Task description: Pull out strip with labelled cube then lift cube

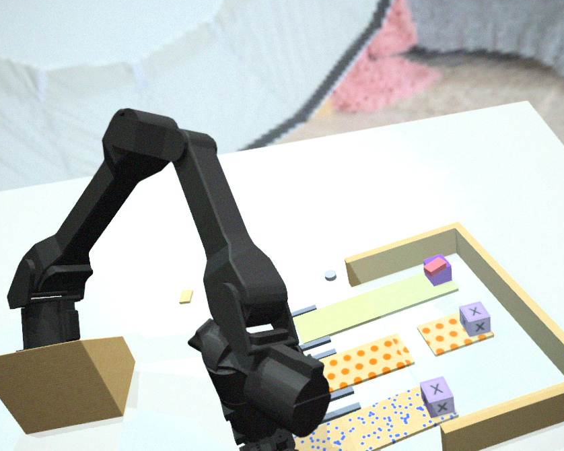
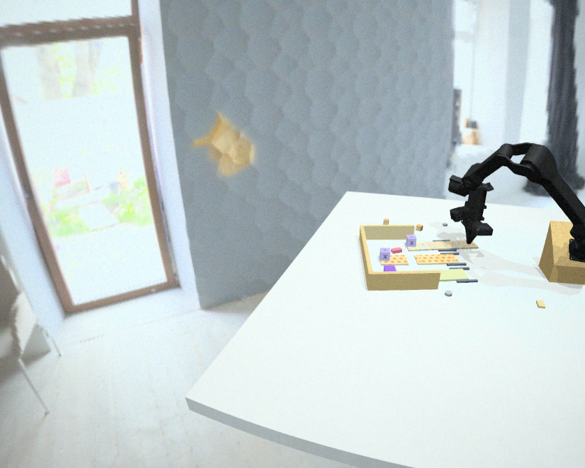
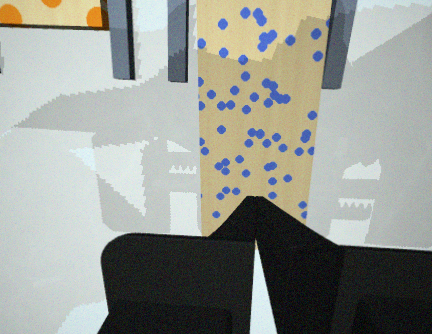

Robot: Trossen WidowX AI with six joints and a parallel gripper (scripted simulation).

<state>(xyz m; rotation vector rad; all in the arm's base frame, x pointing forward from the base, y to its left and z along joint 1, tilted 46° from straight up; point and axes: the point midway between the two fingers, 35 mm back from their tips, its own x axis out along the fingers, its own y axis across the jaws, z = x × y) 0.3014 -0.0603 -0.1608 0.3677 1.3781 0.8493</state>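
My gripper tip is 9 cm short of the blue-dotted strip and 3 cm to the right of it. Also, from my gripper tip: pink block 24 cm to the left, 24 cm ahead, 6 cm above; orange-dotted strip 14 cm to the left, 11 cm ahead.
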